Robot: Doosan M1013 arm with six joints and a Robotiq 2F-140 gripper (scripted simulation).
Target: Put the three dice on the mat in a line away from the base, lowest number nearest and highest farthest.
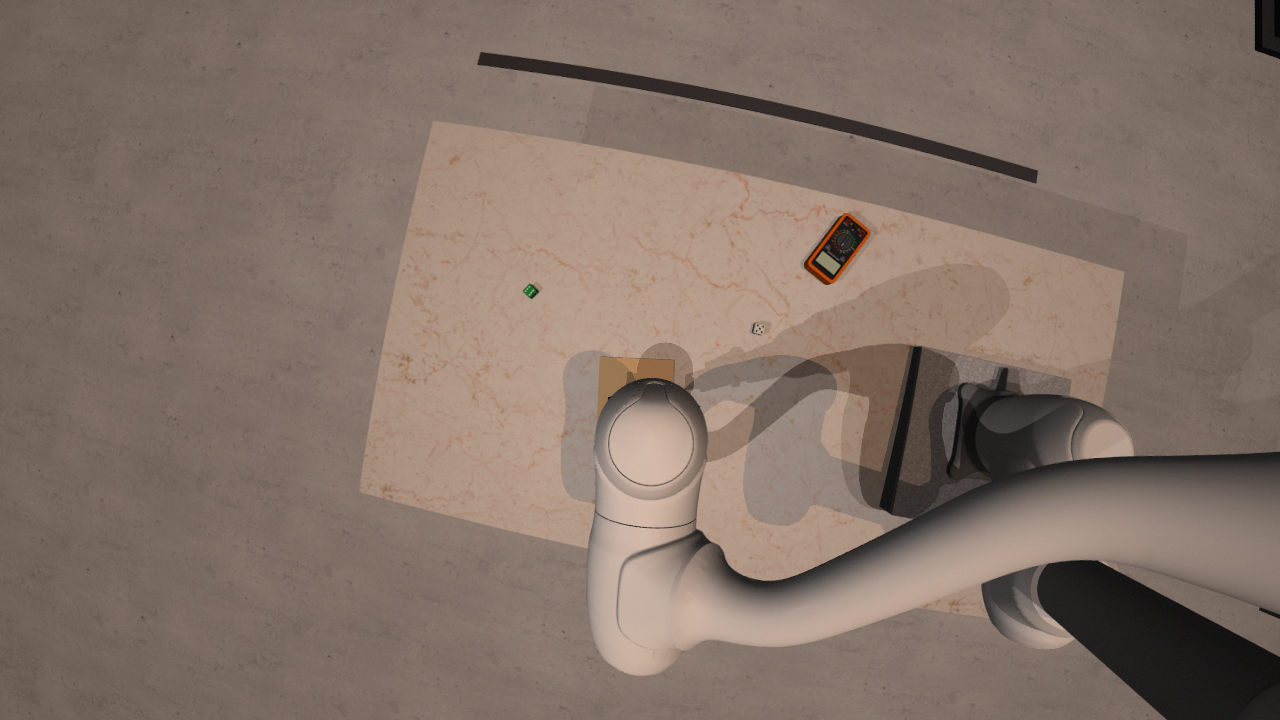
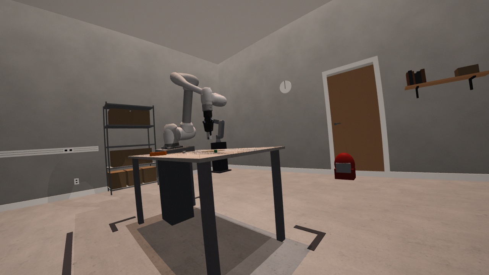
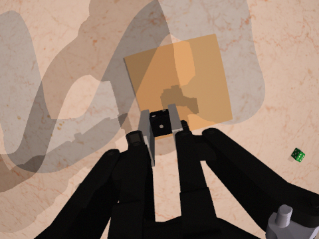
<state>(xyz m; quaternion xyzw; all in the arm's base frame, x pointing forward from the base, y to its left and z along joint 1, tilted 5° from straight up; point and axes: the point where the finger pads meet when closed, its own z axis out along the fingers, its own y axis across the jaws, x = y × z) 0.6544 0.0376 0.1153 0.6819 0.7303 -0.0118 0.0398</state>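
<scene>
Right now my hand is 14 cm above the mat, 4 cm short of it and 1 cm to the right of it. Round my hand: black die (2 cm below); white die (17 cm behind, 16 cm to the right, 13 cm below); green die (26 cm ahead, 16 cm to the right, 13 cm below).
</scene>
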